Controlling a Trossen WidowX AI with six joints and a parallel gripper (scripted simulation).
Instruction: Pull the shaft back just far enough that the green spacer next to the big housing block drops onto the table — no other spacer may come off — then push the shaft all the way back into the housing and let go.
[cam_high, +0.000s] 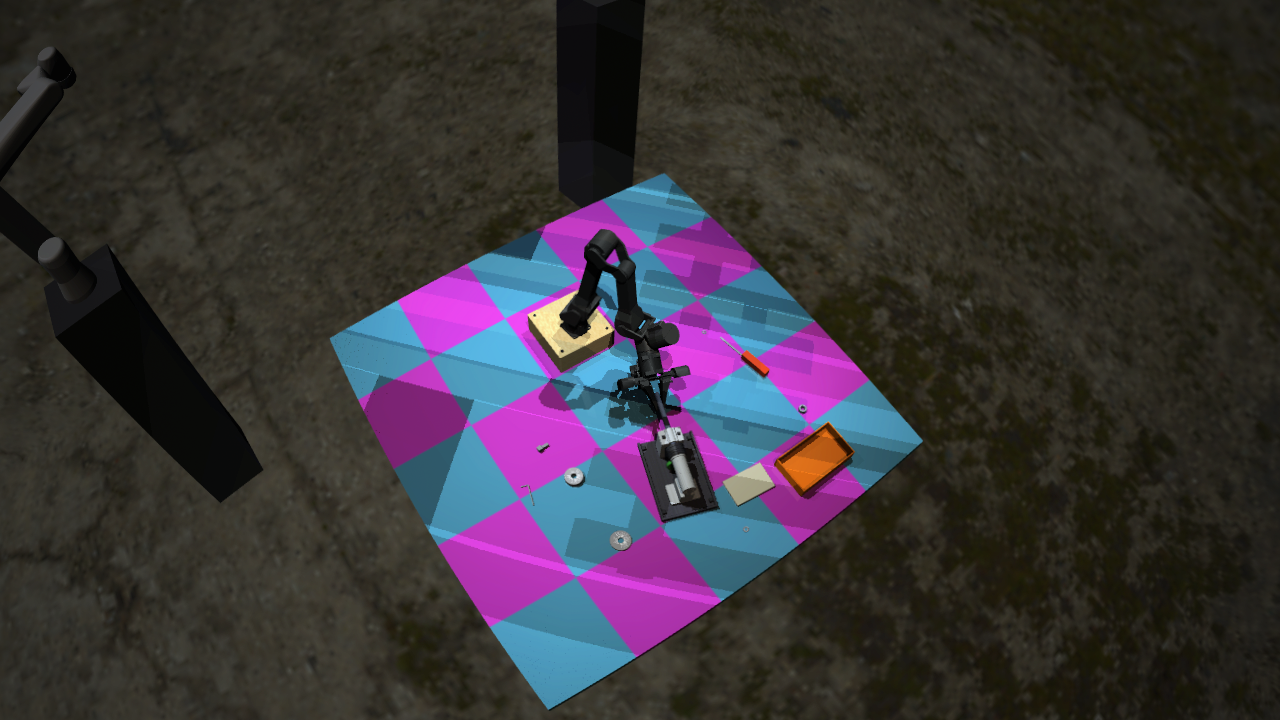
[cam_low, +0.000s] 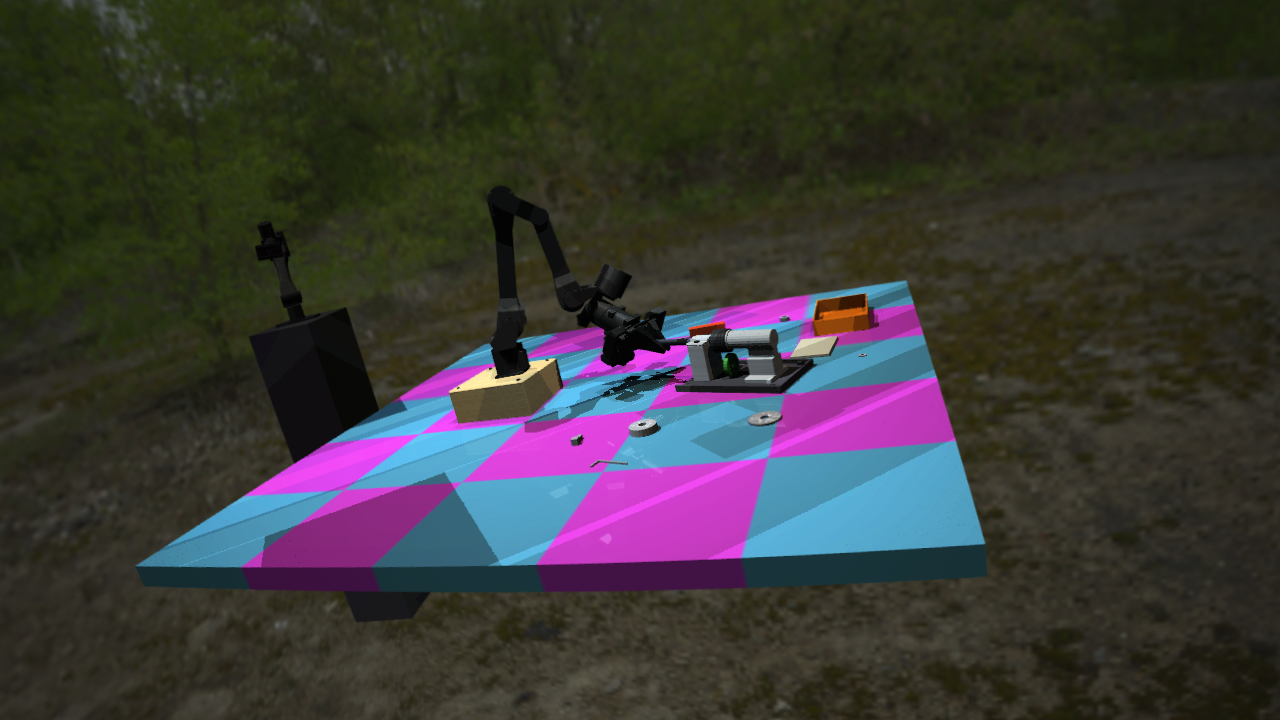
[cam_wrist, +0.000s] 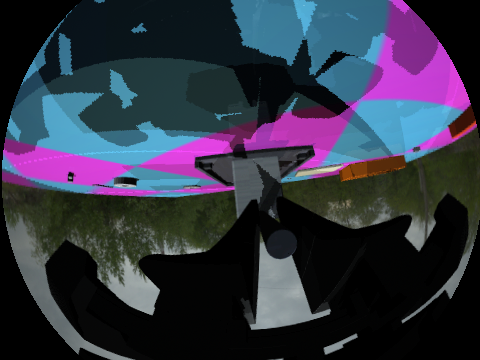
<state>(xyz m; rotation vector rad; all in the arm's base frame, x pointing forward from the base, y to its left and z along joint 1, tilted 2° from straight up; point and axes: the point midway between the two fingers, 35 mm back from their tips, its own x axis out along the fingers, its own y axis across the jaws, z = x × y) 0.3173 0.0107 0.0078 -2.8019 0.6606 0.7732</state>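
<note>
Right now the thin shaft is 5 cm ahead of my gripper tip, 3 cm to the right of it and 2 cm above it. Round my gripper tip: small bolt: 29 cm to the right, 14 cm behind, 6 cm below; then card: 30 cm ahead, 6 cm below, 5 cm to the left; then green spacer: 13 cm ahead, 7 cm to the right, 3 cm below.
</note>
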